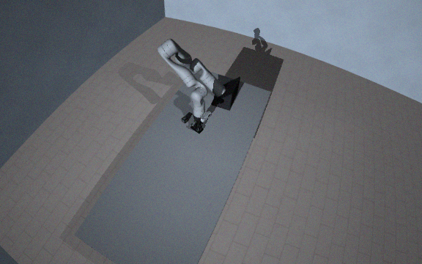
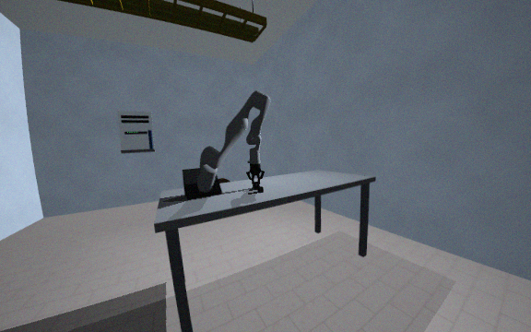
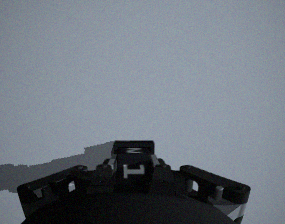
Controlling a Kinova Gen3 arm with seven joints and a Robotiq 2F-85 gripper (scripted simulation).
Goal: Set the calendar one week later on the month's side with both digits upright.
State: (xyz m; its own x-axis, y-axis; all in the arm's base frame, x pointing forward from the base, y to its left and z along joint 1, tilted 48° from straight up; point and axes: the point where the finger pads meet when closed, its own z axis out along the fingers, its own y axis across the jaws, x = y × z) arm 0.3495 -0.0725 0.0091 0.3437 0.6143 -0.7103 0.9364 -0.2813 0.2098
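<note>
The dark calendar tray is 10 mm behind my hand, 20 mm to the right of it and 30 mm below it.
</note>
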